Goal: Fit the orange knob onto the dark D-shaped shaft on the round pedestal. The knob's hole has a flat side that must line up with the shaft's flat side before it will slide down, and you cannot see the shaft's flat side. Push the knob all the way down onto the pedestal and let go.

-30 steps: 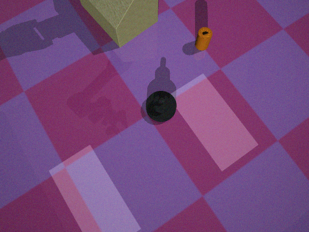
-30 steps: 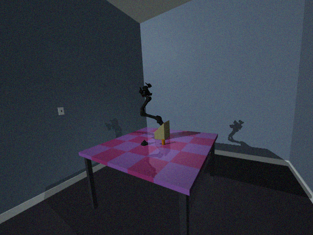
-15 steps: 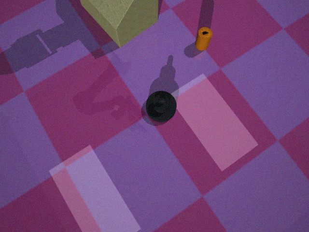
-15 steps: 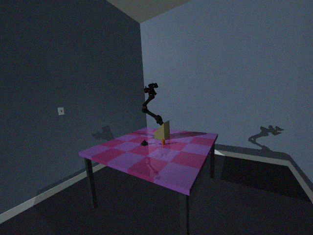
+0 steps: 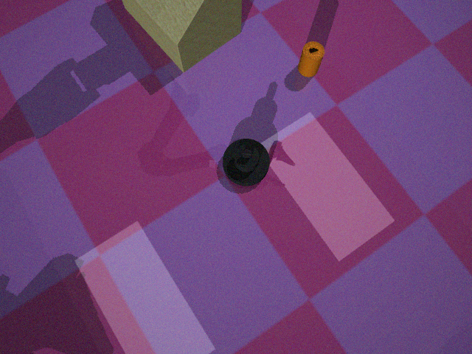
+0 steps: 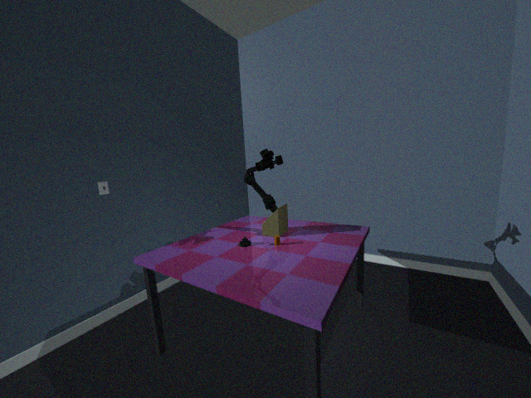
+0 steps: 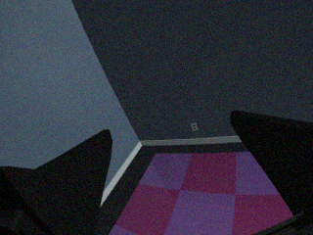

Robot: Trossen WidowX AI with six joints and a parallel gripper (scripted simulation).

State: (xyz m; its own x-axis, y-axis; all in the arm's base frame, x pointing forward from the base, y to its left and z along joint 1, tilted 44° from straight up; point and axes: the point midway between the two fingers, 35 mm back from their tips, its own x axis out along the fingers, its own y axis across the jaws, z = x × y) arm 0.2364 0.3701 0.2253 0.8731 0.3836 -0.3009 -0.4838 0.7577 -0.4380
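The orange knob lies 550 mm below my gripper tip and 70 mm behind it. From my gripper tip the other things lie so: dark round pedestal 550 mm below, 220 mm to the right, 30 mm ahead.
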